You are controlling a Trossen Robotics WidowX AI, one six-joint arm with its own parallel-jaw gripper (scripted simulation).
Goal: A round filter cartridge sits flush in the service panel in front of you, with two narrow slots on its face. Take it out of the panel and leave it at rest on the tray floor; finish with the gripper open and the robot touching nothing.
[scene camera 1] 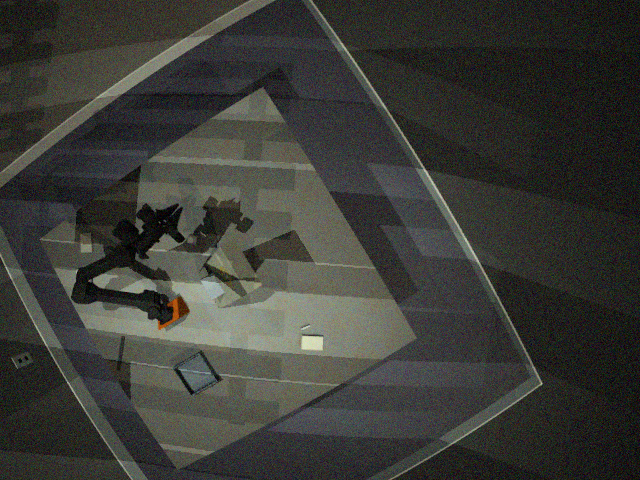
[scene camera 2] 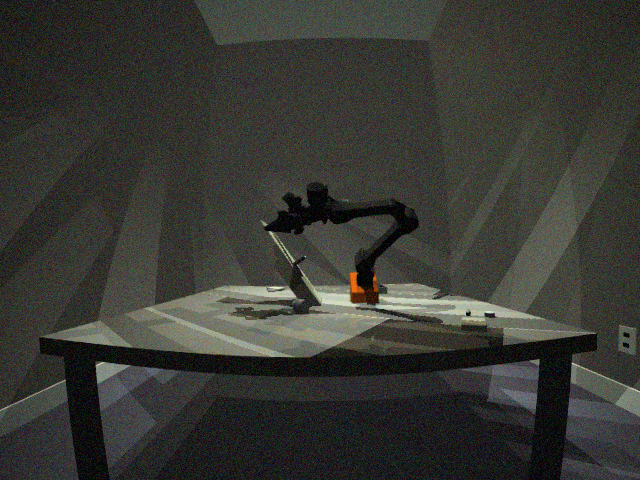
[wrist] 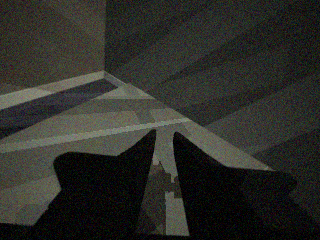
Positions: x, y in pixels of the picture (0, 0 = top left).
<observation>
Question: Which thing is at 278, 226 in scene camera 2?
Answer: My gripper.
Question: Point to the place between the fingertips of my gripper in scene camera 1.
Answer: At 180, 205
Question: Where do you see a tray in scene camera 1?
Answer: At 196, 373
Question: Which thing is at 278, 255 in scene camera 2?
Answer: A service panel.
</observation>
